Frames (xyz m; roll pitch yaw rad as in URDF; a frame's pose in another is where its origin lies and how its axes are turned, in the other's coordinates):
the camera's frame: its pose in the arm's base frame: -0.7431 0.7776 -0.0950 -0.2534 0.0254 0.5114
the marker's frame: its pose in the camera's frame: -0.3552 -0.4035 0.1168 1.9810 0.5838 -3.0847
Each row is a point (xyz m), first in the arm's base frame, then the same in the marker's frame.
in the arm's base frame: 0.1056 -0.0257 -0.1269
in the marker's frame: -0.3228 -0.9390 -0.3657
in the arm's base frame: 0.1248 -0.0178 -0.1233
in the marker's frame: -0.3416 -0.9485 -0.3666
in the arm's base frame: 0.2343 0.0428 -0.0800
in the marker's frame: -0.4690 -0.9842 -0.3722
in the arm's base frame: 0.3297 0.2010 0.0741
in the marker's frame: -0.6988 -0.9142 -0.3594
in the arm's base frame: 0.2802 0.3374 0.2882
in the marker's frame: -0.8522 -0.7060 -0.3587
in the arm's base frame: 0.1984 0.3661 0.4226
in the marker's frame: -0.8830 -0.5521 -0.3896
